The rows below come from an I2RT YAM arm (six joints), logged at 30 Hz.
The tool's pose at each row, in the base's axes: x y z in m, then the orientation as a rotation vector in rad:
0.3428, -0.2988, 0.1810, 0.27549, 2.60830, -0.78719
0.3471, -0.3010, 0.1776, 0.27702, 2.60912, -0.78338
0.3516, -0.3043, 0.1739, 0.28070, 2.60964, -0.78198
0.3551, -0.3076, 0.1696, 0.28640, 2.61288, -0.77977
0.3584, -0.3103, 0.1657, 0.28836, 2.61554, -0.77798
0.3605, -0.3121, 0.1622, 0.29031, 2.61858, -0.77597
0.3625, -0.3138, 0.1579, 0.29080, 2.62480, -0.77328
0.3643, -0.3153, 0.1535, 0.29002, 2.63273, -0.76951
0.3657, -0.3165, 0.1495, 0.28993, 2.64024, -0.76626
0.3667, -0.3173, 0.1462, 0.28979, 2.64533, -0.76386
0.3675, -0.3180, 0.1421, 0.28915, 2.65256, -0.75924
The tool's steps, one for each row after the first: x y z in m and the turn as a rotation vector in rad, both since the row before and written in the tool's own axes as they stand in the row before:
-0.0026, 0.0011, 0.0052, -0.00250, 0.00057, 0.00155
-0.0027, 0.0004, 0.0061, -0.00047, 0.00130, 0.00251
-0.0016, 0.0004, 0.0062, -0.00104, 0.00425, 0.00314
-0.0015, 0.0006, 0.0055, -0.00125, 0.00272, 0.00082
-0.0005, 0.0008, 0.0043, -0.00144, 0.00304, 0.00074
-0.0001, 0.0013, 0.0049, -0.00248, 0.00545, -0.00103
0.0001, 0.0014, 0.0048, -0.00359, 0.00651, -0.00214
0.0003, 0.0013, 0.0042, -0.00307, 0.00640, -0.00168
0.0004, 0.0012, 0.0033, -0.00222, 0.00429, -0.00115
0.0009, 0.0016, 0.0038, -0.00404, 0.00579, -0.00168

